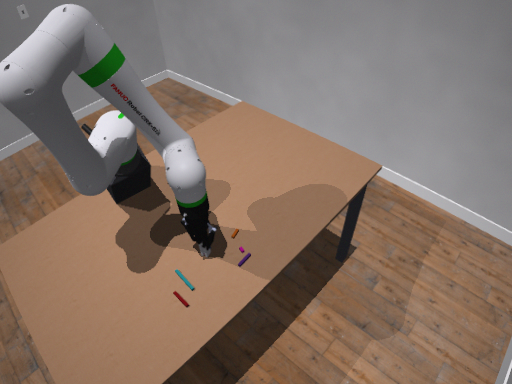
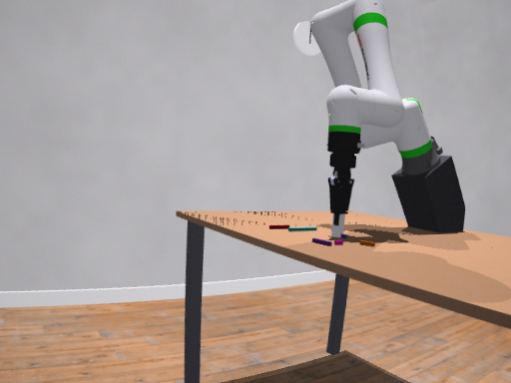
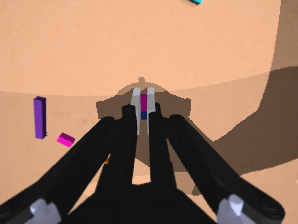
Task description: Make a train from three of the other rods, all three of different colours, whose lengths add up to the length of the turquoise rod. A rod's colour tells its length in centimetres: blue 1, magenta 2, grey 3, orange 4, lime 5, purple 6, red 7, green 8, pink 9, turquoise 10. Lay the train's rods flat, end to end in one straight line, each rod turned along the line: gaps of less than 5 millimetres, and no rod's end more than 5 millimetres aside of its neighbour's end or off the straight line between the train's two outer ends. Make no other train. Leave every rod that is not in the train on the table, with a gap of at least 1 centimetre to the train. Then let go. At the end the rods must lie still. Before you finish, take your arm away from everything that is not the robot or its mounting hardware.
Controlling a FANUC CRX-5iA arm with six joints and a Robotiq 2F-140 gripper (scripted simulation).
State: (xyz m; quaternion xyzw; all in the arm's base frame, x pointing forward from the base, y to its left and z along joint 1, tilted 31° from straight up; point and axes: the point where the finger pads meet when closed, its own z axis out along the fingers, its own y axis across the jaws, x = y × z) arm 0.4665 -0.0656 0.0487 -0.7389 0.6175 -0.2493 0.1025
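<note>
The blue rod lies 2 cm to the left of my hand and 3 cm below it. Round my hand: purple rod: 14 cm ahead, 4 cm to the left, 3 cm below; turquoise rod: 13 cm to the right, 3 cm below; orange rod: 4 cm ahead, 13 cm to the left, 3 cm below.
</note>
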